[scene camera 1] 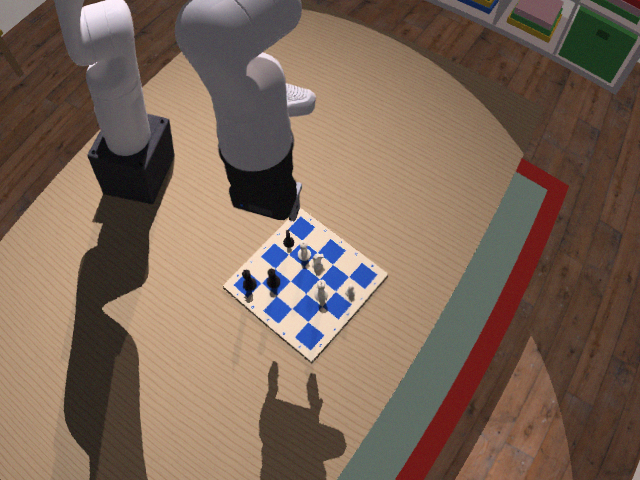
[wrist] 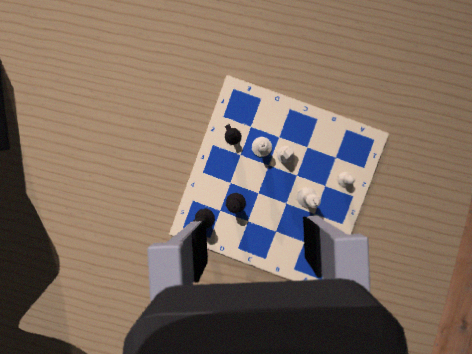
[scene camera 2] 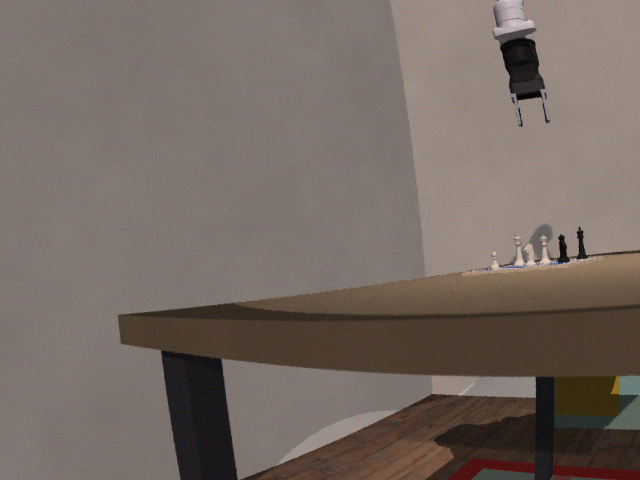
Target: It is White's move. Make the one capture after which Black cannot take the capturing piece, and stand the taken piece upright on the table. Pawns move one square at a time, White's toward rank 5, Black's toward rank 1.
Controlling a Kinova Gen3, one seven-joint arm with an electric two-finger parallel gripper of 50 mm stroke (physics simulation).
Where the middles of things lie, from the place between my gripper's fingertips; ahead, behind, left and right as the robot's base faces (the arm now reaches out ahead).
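The chessboard (scene camera 1: 291, 310) is 28 cm below my hand, and it's 3 cm ahead of it and 2 cm to the left of it.
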